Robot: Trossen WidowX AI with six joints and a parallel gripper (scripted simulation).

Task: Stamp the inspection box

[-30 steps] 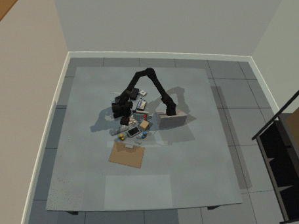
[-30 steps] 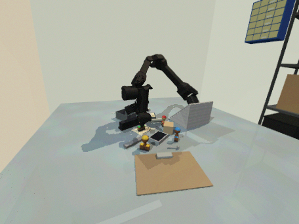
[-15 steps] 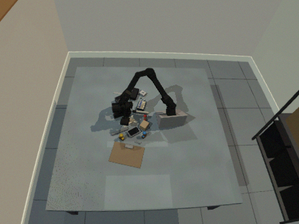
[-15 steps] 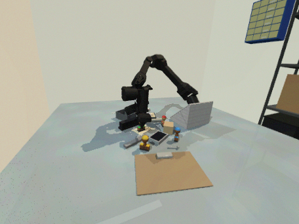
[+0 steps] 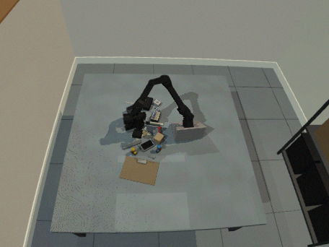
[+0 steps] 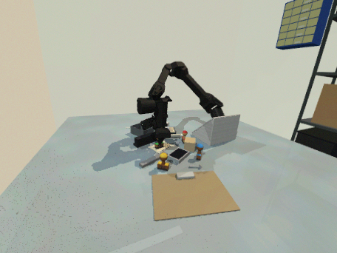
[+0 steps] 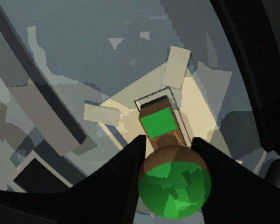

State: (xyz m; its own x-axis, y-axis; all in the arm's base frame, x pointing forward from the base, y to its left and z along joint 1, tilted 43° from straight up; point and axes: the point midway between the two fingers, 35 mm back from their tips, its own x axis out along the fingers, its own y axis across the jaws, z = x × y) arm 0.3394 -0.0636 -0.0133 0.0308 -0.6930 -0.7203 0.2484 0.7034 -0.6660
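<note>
My gripper tip is right at the green stamp. Also, from my gripper tip: long black block 7 cm to the right, 4 cm ahead, 1 cm below; cream card 3 cm below, 1 cm behind; grey bar 9 cm to the left, 6 cm ahead, 2 cm below.
</note>
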